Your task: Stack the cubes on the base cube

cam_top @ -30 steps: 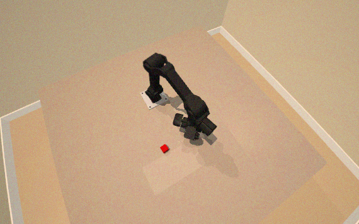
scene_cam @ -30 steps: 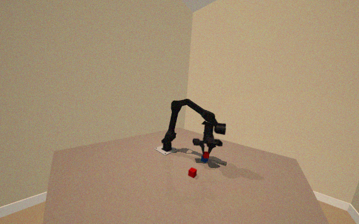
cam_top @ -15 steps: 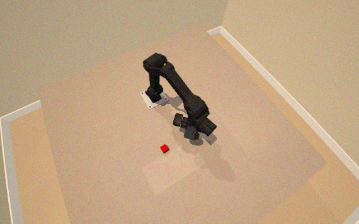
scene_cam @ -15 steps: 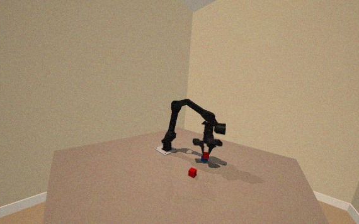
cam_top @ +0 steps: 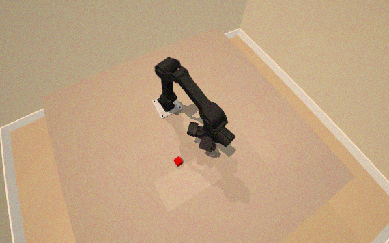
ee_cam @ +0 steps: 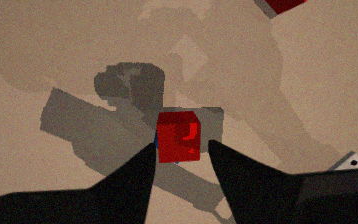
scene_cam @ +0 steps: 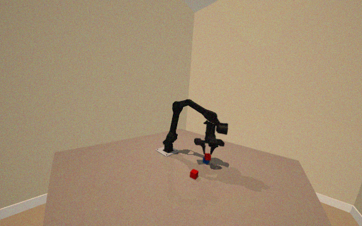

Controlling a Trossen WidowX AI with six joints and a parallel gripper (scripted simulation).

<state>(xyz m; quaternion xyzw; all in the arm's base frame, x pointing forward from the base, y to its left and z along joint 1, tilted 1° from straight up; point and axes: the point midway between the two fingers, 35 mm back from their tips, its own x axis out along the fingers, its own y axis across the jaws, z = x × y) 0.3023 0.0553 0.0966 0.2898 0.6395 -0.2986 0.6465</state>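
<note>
Now: the blue base cube 5 cm below my gripper tip, 1 cm to the left of it and 1 cm behind it.
</note>
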